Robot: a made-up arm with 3 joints. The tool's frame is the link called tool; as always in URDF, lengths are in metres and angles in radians. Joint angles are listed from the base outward. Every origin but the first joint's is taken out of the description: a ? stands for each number. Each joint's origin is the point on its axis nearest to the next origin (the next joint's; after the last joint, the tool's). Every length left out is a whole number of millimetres.
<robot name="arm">
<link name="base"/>
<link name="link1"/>
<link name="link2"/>
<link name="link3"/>
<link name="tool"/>
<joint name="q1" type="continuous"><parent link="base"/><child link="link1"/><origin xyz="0.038 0 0.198" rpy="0 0 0"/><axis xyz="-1 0 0"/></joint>
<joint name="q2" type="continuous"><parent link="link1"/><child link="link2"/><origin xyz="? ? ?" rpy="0 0 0"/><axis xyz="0 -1 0"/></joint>
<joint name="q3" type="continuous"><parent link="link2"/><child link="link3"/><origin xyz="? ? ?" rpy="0 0 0"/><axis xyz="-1 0 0"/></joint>
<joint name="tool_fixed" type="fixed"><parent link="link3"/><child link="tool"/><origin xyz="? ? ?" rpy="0 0 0"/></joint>
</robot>
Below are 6 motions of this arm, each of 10 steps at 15 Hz.
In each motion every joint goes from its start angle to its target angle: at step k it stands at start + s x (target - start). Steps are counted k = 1, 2, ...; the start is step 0. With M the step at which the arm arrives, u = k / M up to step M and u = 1 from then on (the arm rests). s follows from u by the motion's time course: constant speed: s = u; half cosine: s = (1 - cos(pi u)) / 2; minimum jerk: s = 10 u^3 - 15 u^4 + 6 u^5.
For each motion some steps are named. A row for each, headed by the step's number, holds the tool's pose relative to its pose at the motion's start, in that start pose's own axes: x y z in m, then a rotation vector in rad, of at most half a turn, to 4 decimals.
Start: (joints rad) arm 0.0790 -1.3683 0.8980
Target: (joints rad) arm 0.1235 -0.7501 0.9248
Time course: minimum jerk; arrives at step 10
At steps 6, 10:
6: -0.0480 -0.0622 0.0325 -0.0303 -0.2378 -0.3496
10: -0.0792 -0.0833 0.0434 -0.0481 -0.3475 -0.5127

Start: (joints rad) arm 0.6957 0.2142 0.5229
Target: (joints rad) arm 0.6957 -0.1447 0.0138
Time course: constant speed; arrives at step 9
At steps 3, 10:
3: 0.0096 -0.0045 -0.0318 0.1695 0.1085 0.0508
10: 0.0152 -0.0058 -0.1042 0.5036 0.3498 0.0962

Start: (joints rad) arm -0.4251 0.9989 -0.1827
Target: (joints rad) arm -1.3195 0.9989 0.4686
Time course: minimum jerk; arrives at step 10
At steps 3, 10:
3: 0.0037 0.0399 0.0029 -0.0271 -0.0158 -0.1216
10: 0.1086 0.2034 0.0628 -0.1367 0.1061 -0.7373

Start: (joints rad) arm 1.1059 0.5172 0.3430
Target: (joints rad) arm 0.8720 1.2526 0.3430
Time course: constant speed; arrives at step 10
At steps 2, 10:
2: -0.0139 -0.0007 0.0311 0.0389 -0.1297 -0.0740
10: -0.1009 -0.0006 0.1278 0.1515 -0.6271 -0.4205

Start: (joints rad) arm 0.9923 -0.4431 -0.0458
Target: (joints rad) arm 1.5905 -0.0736 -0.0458
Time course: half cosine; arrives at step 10
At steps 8, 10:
8: -0.0520 -0.1763 0.1025 -0.5230 -0.3324 -0.1330
10: -0.0604 -0.1890 0.1162 -0.5816 -0.3650 -0.1371

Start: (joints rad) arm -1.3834 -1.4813 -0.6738
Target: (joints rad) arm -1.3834 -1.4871 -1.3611
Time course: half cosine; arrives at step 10
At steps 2, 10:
2: 0.0000 -0.0066 -0.0042 0.0656 0.0004 -0.0004
10: -0.0004 -0.0511 -0.0619 0.6873 0.0031 -0.0050

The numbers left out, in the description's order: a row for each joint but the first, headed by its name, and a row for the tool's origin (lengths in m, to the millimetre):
q2: 0 0.083 -0.399
q3: 0.19 0 -0.024
tool: 0 -0.06 0.101

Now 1 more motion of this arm.
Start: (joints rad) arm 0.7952 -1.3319 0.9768
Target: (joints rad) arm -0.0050 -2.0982 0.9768
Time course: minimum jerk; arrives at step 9
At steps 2, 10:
2: -0.0045 0.0269 0.0236 0.0127 -0.0168 0.0820
10: -0.2671 0.2937 0.2763 -0.1178 -0.2665 1.0539

